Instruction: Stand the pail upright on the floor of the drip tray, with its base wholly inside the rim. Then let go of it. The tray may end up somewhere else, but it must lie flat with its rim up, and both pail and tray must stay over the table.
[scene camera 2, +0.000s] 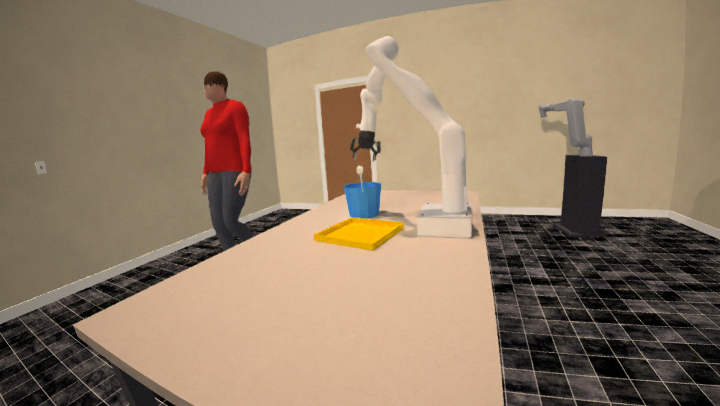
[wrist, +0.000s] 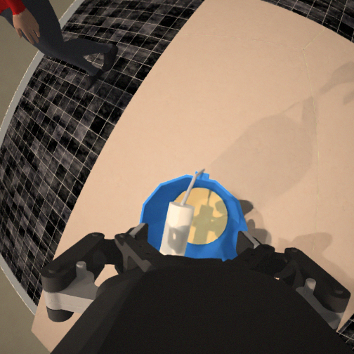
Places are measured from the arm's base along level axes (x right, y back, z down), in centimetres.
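Pixels of known places: gripper, fingertip midpoint: (scene camera 2: 364, 160); arm's base at its link origin: (scene camera 2: 454, 209).
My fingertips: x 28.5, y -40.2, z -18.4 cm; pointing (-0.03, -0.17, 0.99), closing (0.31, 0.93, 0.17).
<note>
Ahead of a thing's pixels: the offset from my fingertips to its top centre. "*": to the spot under its first point. Level surfaces: height alone.
The blue pail {* dx -11.4, dy +0.7, dz +18.6 cm} (scene camera 2: 363, 202) (wrist: 155, 214) stands upright on the table, behind the drip tray in the scene view. Its white handle grip {dx -3.5, dy -1.7, dz +2.5 cm} (scene camera 2: 359, 170) (wrist: 178, 224) stands up above the rim on a thin wire. The inside of its base looks pale yellow in the wrist view. The yellow drip tray {dx -33.9, dy +3.4, dz +24.2 cm} (scene camera 2: 344, 243) lies flat with its rim up and holds nothing; it does not show in the wrist view. My gripper (scene camera 2: 363, 157) (wrist: 192, 237) is open and empty, pointing down above the pail and its grip, with the grip between the two fingers as seen from the wrist.
The arm's white base (scene camera 2: 443, 223) stands on the table {dz +26.6 cm} (scene camera 2: 302, 312), right of the tray. A person in a red top (scene camera 2: 224, 136) stands beyond the table's left edge. Another grey arm (scene camera 2: 576, 123) stands on a dark pedestal (scene camera 2: 583, 194), away to the right.
</note>
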